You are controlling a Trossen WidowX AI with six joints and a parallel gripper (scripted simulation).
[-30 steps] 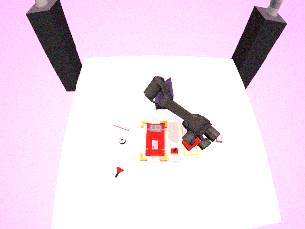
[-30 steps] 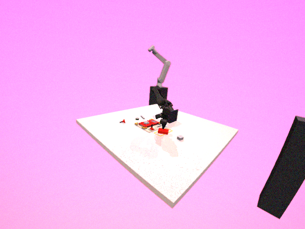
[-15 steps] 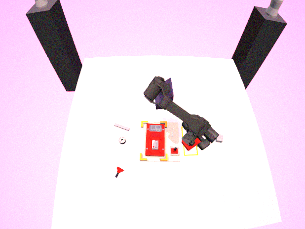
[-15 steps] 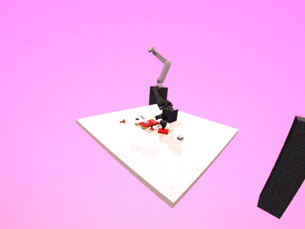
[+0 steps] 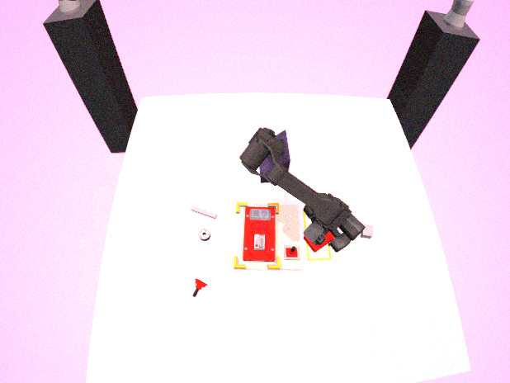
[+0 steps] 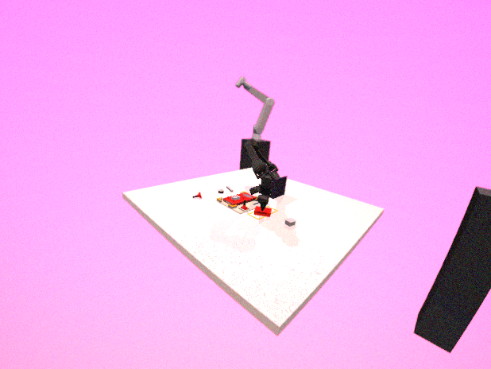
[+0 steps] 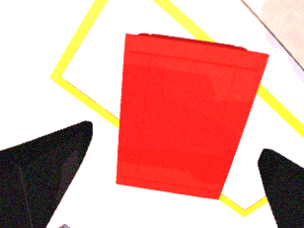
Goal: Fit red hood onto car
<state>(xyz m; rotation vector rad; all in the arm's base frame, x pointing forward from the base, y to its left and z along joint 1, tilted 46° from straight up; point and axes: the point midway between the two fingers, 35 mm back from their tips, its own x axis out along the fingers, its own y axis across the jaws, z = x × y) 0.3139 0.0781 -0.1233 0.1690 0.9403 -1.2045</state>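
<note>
Right now my gripper tip is 20 mm above the red hood. The rest, counted from my gripper tip: grey ring 10 mm behind, 410 mm to the right, 30 mm below; pale rod 100 mm behind, 420 mm to the right, 30 mm below.
</note>
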